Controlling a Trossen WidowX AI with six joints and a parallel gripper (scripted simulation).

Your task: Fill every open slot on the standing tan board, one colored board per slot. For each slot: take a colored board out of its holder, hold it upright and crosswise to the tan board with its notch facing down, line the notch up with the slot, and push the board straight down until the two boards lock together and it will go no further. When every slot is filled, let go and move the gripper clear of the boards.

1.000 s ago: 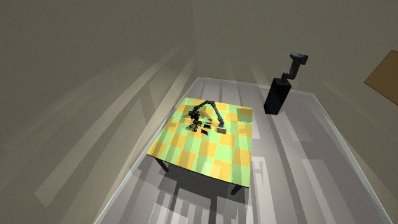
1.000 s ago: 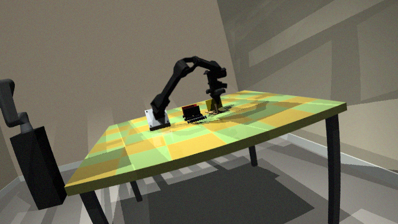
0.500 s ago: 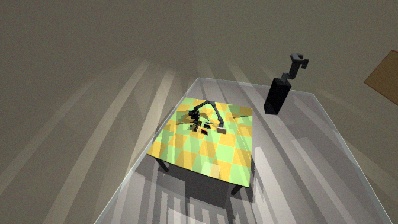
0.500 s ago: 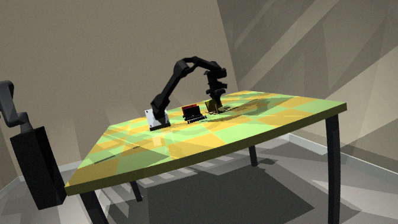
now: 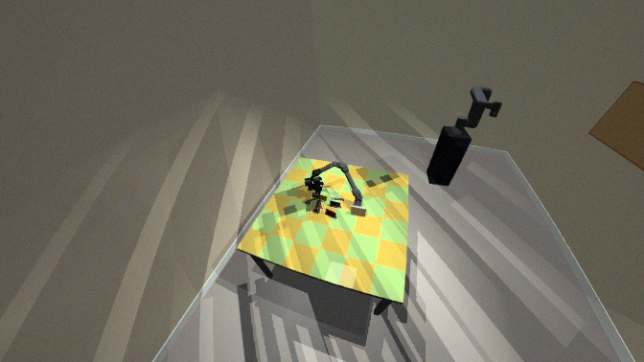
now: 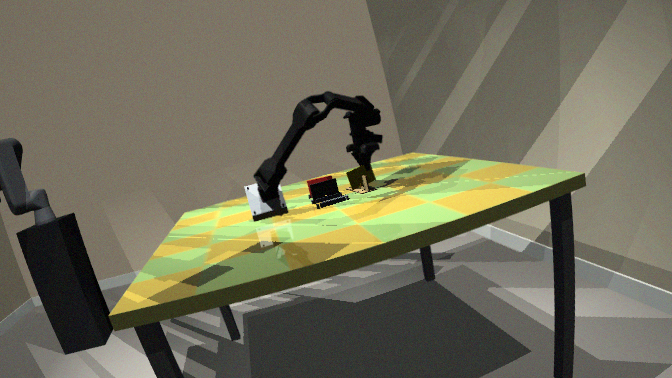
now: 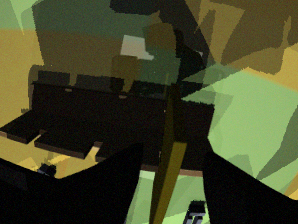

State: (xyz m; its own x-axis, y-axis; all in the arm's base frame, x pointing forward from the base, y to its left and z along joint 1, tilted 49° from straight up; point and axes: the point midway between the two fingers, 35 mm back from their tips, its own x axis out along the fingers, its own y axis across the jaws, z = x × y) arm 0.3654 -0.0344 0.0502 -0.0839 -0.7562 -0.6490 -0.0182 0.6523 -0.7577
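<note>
Right now the yellow board is 20 mm behind my gripper tip and 20 mm below it. The rest, counted from my gripper tip: red board 150 mm behind, 140 mm to the left, 50 mm below; then tan board 20 mm behind, 50 mm to the left, 50 mm below; then nearly black board 160 mm behind, 40 mm to the left, 50 mm below.
</note>
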